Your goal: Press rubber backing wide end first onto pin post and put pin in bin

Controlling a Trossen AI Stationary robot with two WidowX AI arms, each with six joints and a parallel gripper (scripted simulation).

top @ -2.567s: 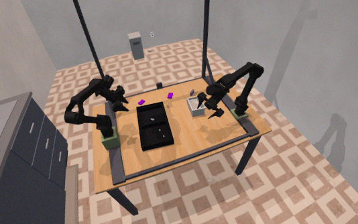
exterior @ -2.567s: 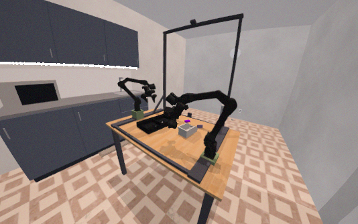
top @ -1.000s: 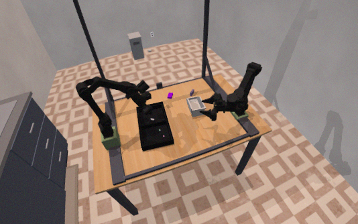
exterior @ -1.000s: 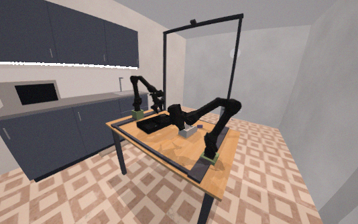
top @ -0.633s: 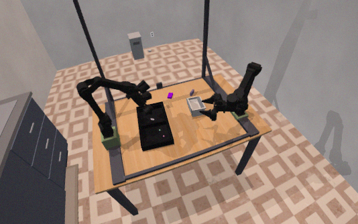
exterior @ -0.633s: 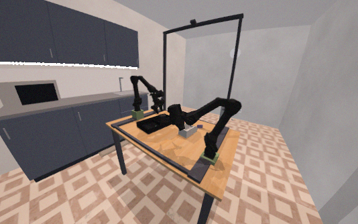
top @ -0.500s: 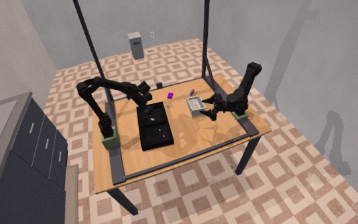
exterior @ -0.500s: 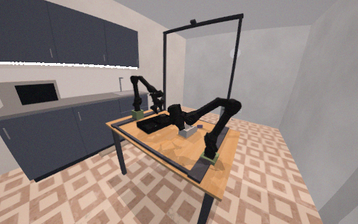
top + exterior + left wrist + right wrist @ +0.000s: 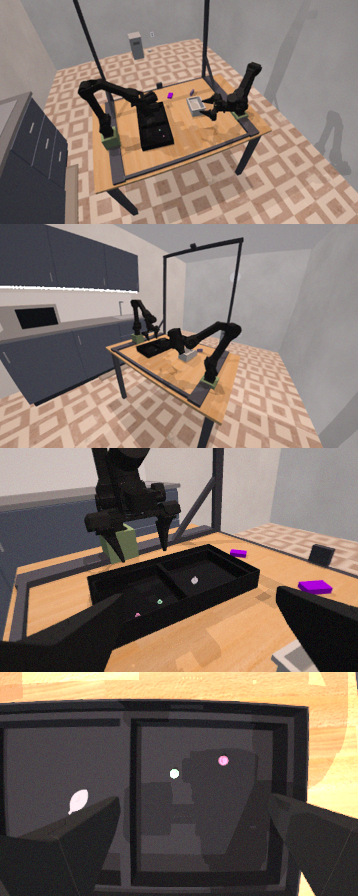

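My right gripper is now 140 mm past the silver leaf-shaped pin, 140 mm above it and 10 mm to the left of it. Also, from my right hand: black two-compartment tray: 130 mm below, 60 mm behind; then grey bin: 330 mm to the left, 160 mm behind, 110 mm below.
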